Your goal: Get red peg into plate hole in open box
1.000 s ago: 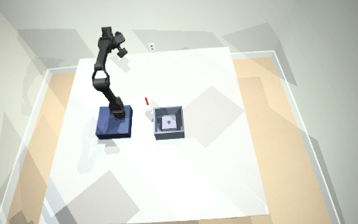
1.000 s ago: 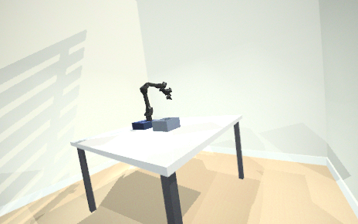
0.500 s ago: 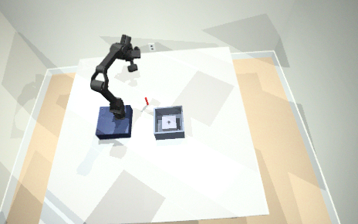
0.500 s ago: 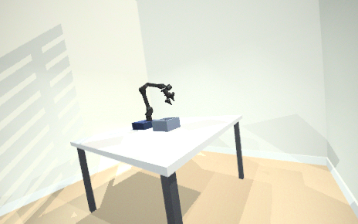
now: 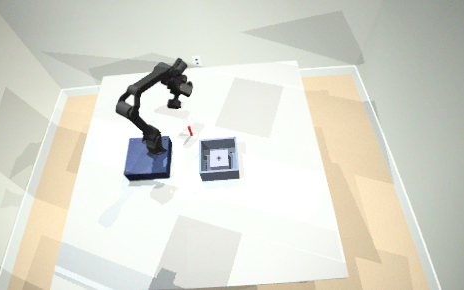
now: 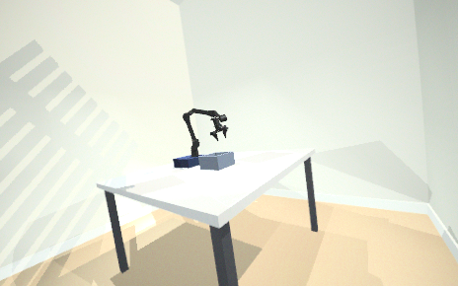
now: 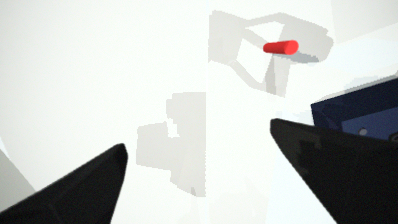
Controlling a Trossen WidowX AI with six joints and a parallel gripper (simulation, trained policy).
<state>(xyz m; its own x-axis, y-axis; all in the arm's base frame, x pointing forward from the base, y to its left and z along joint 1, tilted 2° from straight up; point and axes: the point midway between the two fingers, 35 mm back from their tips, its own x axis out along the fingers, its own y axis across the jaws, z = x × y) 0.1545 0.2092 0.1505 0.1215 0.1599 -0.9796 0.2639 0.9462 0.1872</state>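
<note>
The red peg is 140 mm below my gripper tip, 100 mm to the right of it and 10 mm ahead of it. Round my gripper tip: pale plate 300 mm to the right, 160 mm ahead, 140 mm below; grey box 300 mm to the right, 160 mm below, 160 mm ahead.
</note>
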